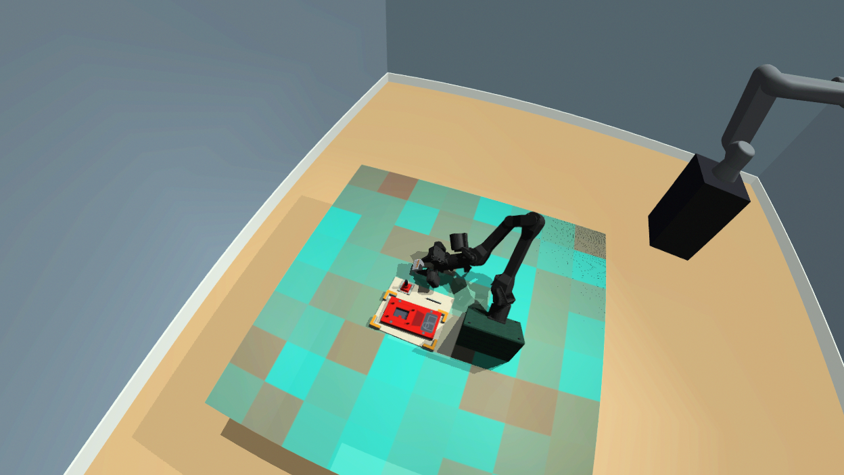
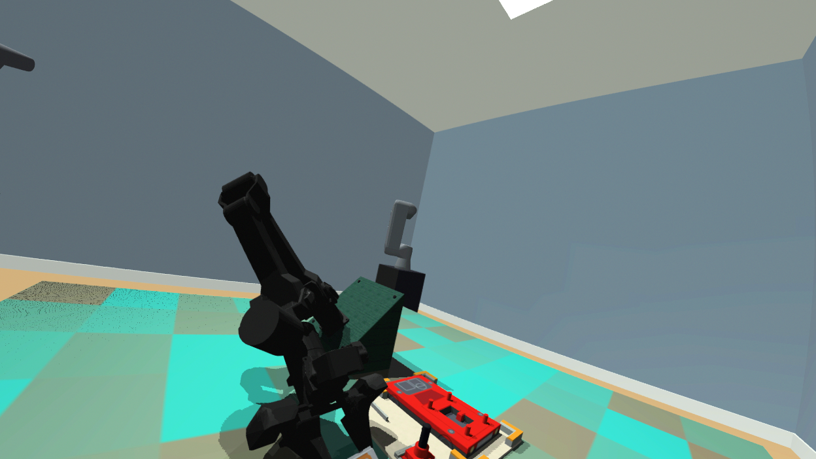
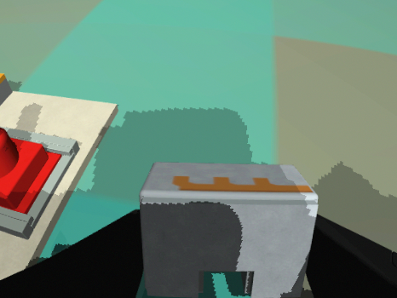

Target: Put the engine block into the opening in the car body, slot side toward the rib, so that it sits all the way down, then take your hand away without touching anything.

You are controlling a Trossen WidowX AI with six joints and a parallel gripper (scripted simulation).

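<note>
My gripper tip is 1 cm past the engine block.
</note>
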